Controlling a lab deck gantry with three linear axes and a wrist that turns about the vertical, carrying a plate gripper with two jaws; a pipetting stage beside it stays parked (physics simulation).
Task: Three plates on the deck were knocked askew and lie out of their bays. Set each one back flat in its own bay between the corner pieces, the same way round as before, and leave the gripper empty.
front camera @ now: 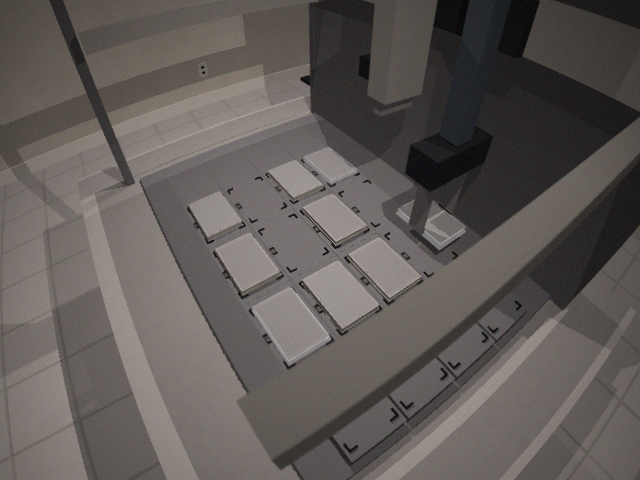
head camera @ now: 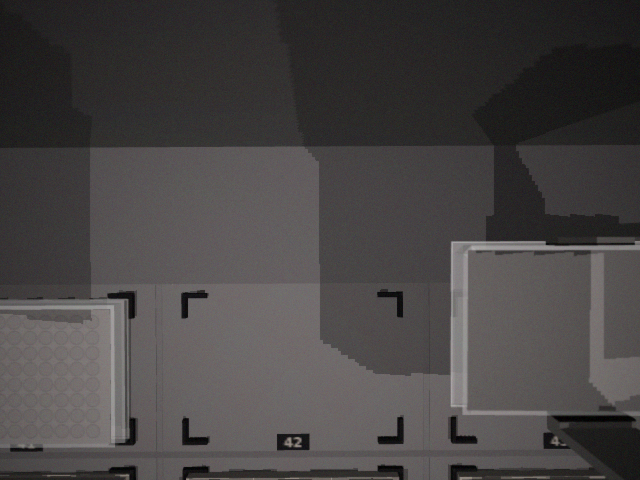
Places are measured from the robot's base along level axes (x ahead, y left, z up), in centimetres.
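Pixels of known places: gripper, fingertip midpoint: (front camera: 430,219) (head camera: 582,327); robot's base, origin of the base link: (front camera: 188,208).
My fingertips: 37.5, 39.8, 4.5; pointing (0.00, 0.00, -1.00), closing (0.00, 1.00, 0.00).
Observation:
For each thing: its middle in the pictures, then the offset to it from my fingertips, as dx, dy, dz. "*": a spot on its surface instead.
- bay 43, surface spot: (head camera: 454,432) * -4.9, -7.3, -4.2
- clear-rimmed plate, body centre: (head camera: 16,372) (front camera: 329,164) -31.1, -3.4, -3.8
- bay 42, surface spot: (head camera: 186,432) * -21.2, -7.3, -4.3
My gripper (front camera: 430,222) (head camera: 590,329) is shut on a pale plate (front camera: 450,226) (head camera: 527,330) with a clear rim, one jaw at each long side. The plate is level and square to the bays. It looks raised above the deck and stands back from the front corner pieces of bay 43 (head camera: 454,432); its right part is cut off in the head view. A clear-rimmed plate (front camera: 330,165) (head camera: 51,372) sits in bay 41 between its corner pieces. Another pale plate (front camera: 292,325) lies flat at the near left of the deck.
Several more plates sit in bays, among them one (front camera: 336,218) mid-deck and one (front camera: 385,267) nearer the front. Corner pieces of bay 42 (head camera: 186,432) lie left of the held plate. A beige column (front camera: 400,51) hangs behind the gripper. A thick beam (front camera: 439,299) crosses the front.

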